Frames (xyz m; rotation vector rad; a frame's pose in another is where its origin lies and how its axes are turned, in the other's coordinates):
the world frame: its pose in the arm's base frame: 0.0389 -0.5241 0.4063 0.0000 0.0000 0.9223
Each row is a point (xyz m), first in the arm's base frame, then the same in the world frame.
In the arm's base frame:
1: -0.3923 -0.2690 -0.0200
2: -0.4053 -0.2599 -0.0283
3: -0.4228 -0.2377 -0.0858
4: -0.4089 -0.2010 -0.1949
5: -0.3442 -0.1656 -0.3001
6: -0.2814 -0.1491 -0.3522
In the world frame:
1: -0.0571 0.4977 -0.4263
2: -0.0577 0.5136 -0.4346
3: -0.0506 0.5410 -0.4921
4: -0.0130 0.5520 -0.6012
5: 0.0543 0.5219 -0.7064
6: 0.1054 0.4818 -0.7585

